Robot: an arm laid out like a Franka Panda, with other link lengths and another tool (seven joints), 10 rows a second.
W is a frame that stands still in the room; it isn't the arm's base.
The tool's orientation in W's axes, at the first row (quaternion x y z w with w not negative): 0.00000 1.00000 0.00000 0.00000
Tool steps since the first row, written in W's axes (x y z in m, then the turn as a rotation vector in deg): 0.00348 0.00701 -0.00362 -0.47 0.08 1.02; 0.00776 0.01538 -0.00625 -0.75 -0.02 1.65; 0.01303 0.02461 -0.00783 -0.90 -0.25 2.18; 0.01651 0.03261 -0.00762 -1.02 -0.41 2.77
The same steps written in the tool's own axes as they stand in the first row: -0.00348 0.00701 0.00362 0.47 0.08 -1.02; -0.00776 0.01538 0.00625 0.75 -0.02 -1.65; -0.01303 0.02461 0.00783 0.90 -0.25 -2.18; -0.01651 0.03261 0.00762 1.02 -0.41 -2.77
